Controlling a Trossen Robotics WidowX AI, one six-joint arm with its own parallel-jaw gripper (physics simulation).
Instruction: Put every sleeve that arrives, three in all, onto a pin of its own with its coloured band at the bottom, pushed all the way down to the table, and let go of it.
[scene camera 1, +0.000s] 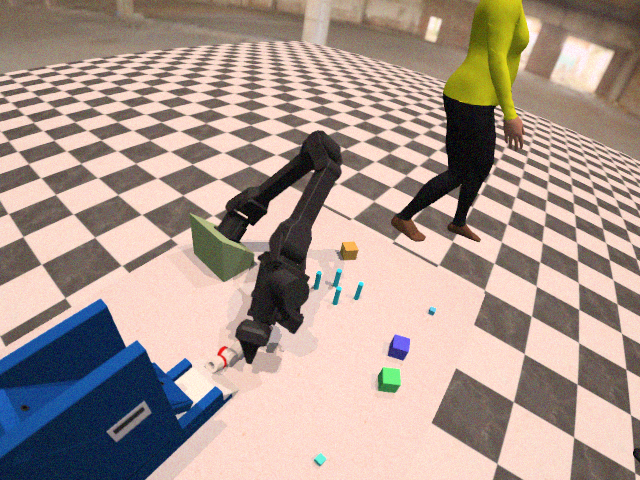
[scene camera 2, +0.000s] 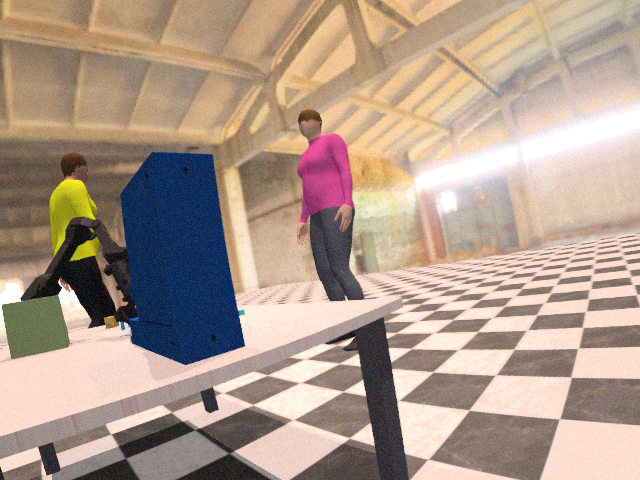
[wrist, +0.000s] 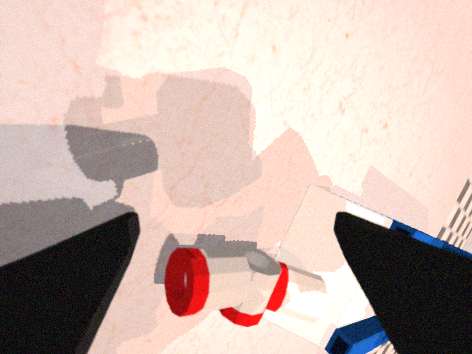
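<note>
White sleeves with red bands lie on the table at the mouth of the blue chute. In the wrist view one sleeve (wrist: 225, 272) lies on its side, its red band at the left end. Beside it more red banding (wrist: 277, 290) shows around an open grey-rimmed end; the sleeves overlap, so I cannot tell how many there are. In scene camera 1 a sleeve (scene camera 1: 214, 363) lies left of the gripper. My gripper (scene camera 1: 249, 355) (wrist: 238, 221) is open and empty, low over the table, the sleeves below and between its fingertips in the wrist view. Several upright cyan pins (scene camera 1: 337, 295) stand bare.
The tall blue dispenser (scene camera 1: 67, 434) (scene camera 2: 180, 258) has a pale chute floor (scene camera 1: 193, 384) (wrist: 315, 220). A green wedge block (scene camera 1: 219, 253) (scene camera 2: 36, 328) stands by the arm's base. An orange cube (scene camera 1: 349, 251), a blue cube (scene camera 1: 399, 346), a green cube (scene camera 1: 389, 380) and small cubes lie about. People stand beyond the table.
</note>
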